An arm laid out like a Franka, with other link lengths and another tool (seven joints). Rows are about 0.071 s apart.
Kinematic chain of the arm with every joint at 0, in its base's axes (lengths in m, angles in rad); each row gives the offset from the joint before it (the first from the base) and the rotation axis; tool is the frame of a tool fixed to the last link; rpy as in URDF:
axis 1: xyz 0 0 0.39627 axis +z
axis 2: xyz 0 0 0 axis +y
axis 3: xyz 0 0 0.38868 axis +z
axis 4: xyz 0.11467 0 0 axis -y
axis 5: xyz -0.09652 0 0.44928 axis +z
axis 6: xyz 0 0 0 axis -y
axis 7: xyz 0.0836 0 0 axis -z
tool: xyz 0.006 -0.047 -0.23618 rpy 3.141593 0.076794 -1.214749
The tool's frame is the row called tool.
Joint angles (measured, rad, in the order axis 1, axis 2, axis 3, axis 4, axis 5, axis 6, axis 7), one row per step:
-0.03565 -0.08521 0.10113 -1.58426 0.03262 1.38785 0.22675
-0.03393 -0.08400 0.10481 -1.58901 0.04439 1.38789 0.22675
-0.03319 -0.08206 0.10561 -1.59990 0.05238 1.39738 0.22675
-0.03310 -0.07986 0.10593 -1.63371 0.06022 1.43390 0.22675
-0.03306 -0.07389 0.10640 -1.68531 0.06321 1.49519 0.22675
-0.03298 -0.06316 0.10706 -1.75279 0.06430 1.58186 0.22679
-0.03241 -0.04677 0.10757 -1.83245 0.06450 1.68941 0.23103
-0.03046 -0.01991 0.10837 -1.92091 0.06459 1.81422 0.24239
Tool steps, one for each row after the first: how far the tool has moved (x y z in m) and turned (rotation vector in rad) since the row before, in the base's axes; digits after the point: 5 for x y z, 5 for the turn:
-0.00040 0.00603 -0.00351 0.01113 0.00672 0.00615
0.00137 0.00288 -0.00631 0.00788 0.00392 0.00154
0.00482 0.00226 -0.01649 0.00812 0.00011 -0.00135
0.00832 0.00111 -0.02635 0.00379 -0.00340 -0.00323
0.01081 0.00066 -0.03615 0.00234 -0.00823 -0.00475
0.01080 0.00038 -0.04494 0.00117 -0.01110 -0.00982
0.00880 0.00101 -0.05496 0.00042 -0.00873 -0.01619

